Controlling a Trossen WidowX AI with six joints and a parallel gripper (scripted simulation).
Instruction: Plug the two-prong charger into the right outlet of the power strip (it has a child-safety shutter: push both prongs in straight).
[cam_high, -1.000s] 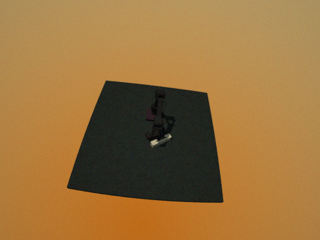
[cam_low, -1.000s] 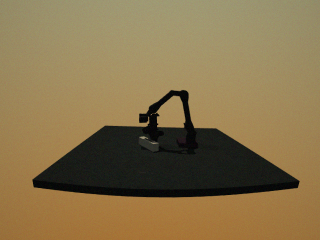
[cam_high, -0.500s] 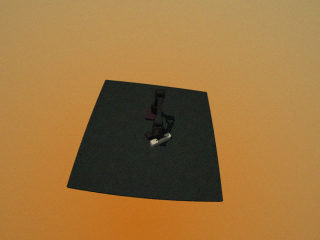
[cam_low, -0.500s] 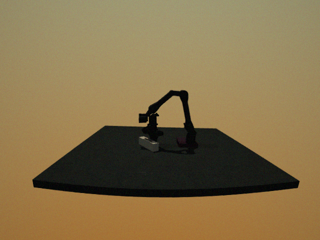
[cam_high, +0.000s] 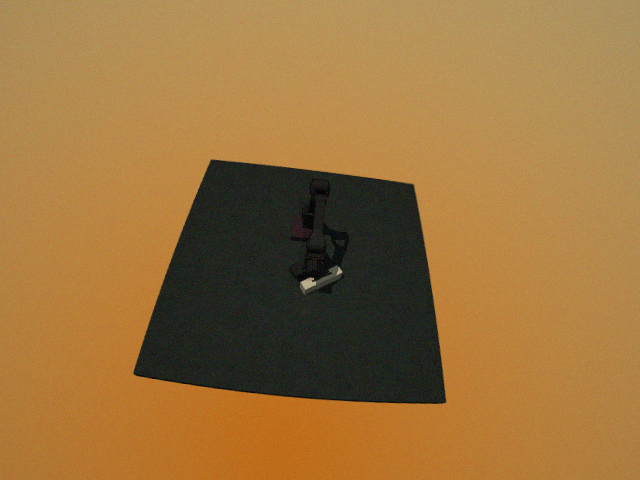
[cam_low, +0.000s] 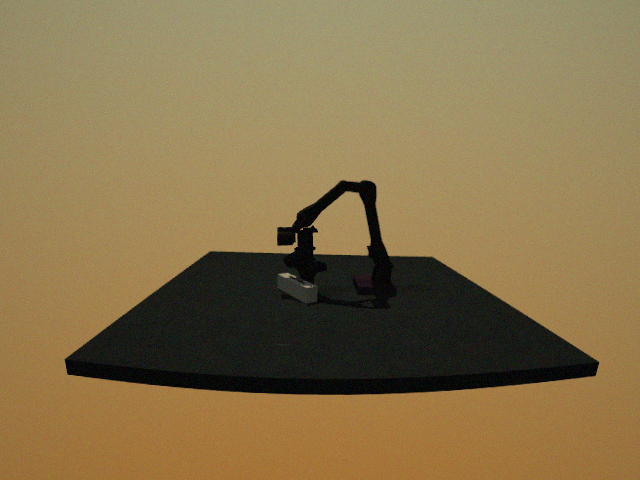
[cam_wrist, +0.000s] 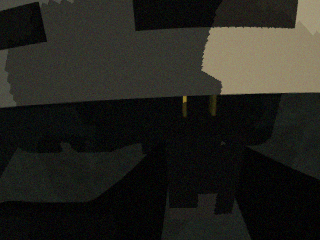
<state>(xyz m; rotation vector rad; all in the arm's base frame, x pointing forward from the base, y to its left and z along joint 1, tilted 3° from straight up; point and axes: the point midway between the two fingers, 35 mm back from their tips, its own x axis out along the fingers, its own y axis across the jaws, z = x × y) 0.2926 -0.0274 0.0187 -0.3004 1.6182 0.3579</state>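
The dark two-prong charger is 20 mm ahead of my gripper tip, 10 mm to the left of it and 10 mm above it.
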